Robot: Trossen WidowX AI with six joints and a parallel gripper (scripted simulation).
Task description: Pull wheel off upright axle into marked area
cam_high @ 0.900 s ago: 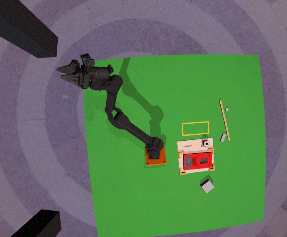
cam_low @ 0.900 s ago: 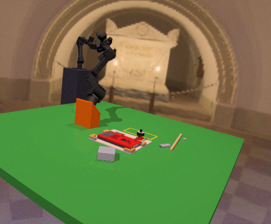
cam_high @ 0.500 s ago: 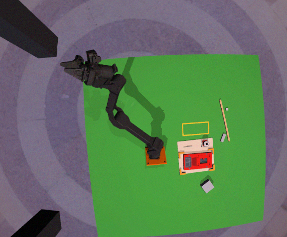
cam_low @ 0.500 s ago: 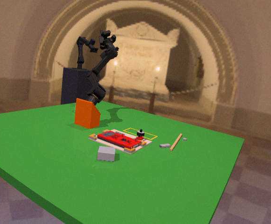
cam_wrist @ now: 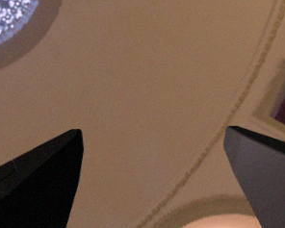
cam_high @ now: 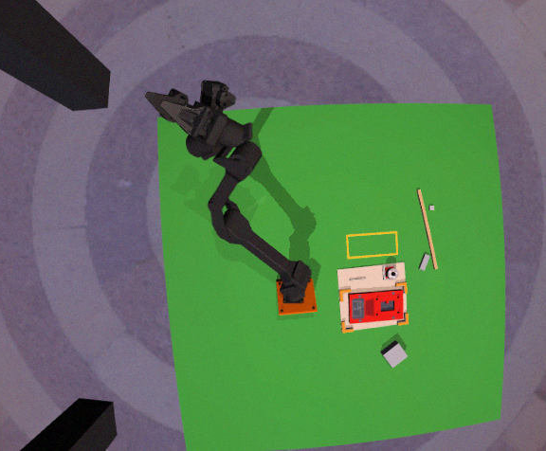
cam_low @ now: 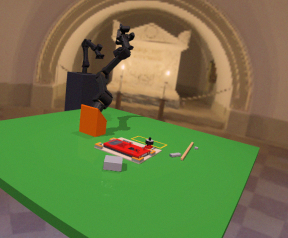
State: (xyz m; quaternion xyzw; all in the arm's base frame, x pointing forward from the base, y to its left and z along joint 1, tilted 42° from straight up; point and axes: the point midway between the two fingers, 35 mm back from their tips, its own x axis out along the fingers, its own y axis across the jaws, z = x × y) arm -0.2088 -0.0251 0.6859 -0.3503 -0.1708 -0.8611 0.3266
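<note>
The wheel lies 620 mm below my gripper tip, 620 mm ahead of it and 390 mm to the right of it. Also, from my gripper tip: small grey cube 790 mm ahead, 650 mm below, 160 mm to the right; then wooden stick 770 mm ahead, 650 mm below, 240 mm to the right; then grey box 690 mm to the right, 650 mm ahead, 640 mm below.
</note>
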